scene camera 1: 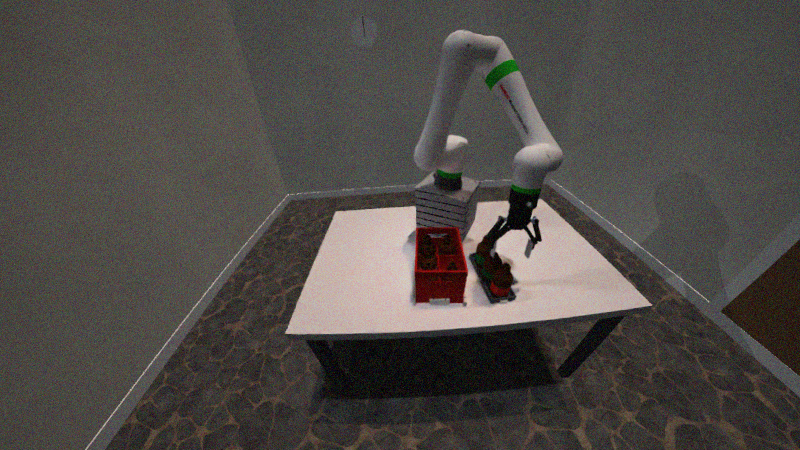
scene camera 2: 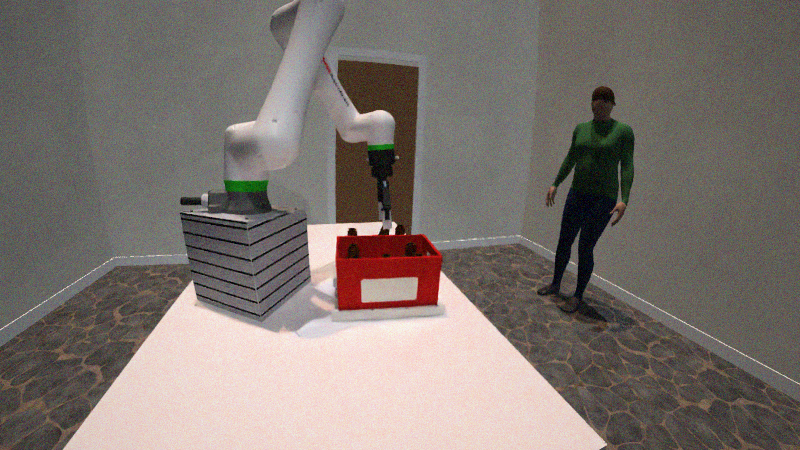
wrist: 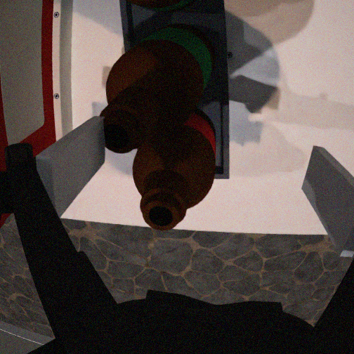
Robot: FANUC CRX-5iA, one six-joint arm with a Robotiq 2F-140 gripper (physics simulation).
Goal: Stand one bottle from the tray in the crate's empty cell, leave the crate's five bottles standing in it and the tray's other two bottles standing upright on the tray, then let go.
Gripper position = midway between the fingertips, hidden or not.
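Visible: my gripper [scene camera 1: 509,255], which scene camera 2 [scene camera 2: 385,223] and the wrist view [wrist: 208,152] also show. A green-label bottle [wrist: 152,89] is visible as well.
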